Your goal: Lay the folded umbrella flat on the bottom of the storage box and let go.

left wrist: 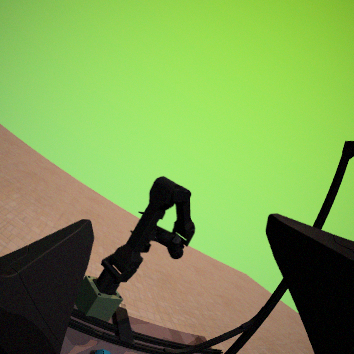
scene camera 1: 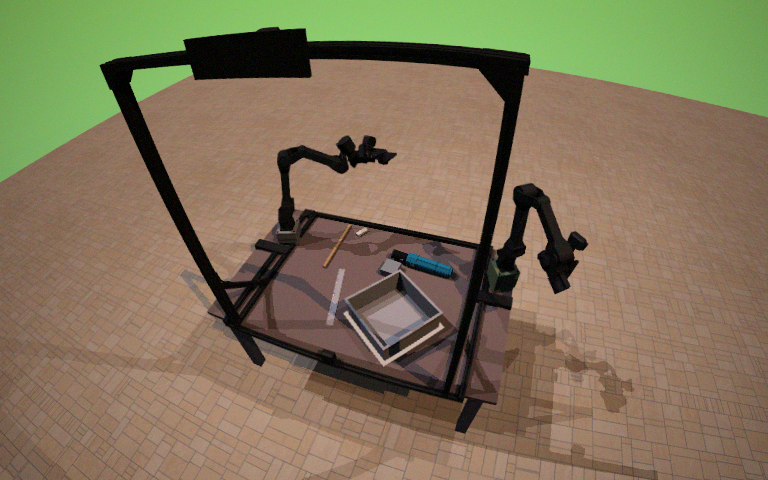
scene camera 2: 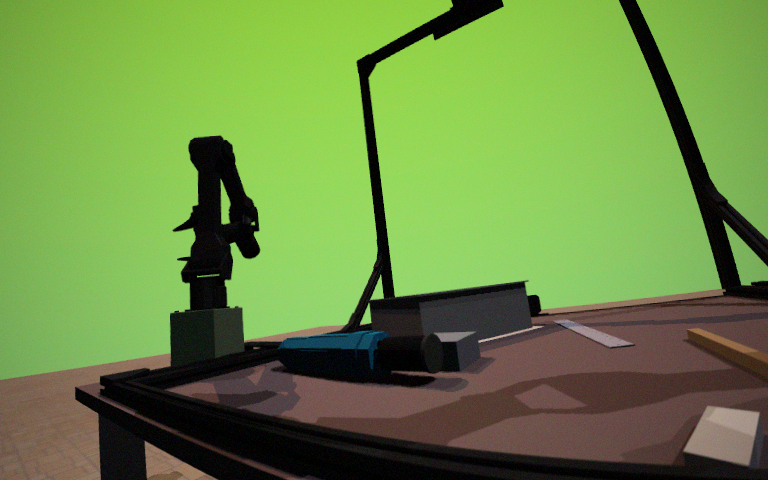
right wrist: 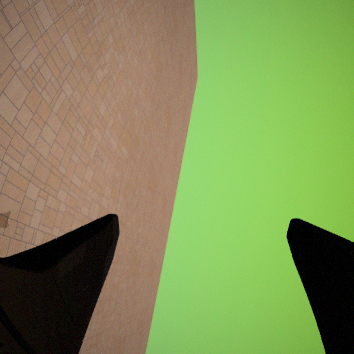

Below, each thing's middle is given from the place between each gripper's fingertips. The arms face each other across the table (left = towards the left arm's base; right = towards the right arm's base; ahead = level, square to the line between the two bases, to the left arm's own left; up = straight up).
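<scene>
From my right hand, the folded umbrella (scene camera 2: 364, 354) is 27 cm below, 61 cm to the left and 4 cm ahead, and going by their middles it's the nearest to that hand of the things named here. The storage box (scene camera 2: 494, 310) is well below my right hand, far behind it and a long way to the left of it.
My left hand is 43 cm above the folded umbrella, 17 cm past it and 18 cm to the left of it. As for the storage box, that's far below my left hand, a good way to the right of it and far behind it. Going by their middles, the umbrella is the nearest to my left hand of the things named here.
</scene>
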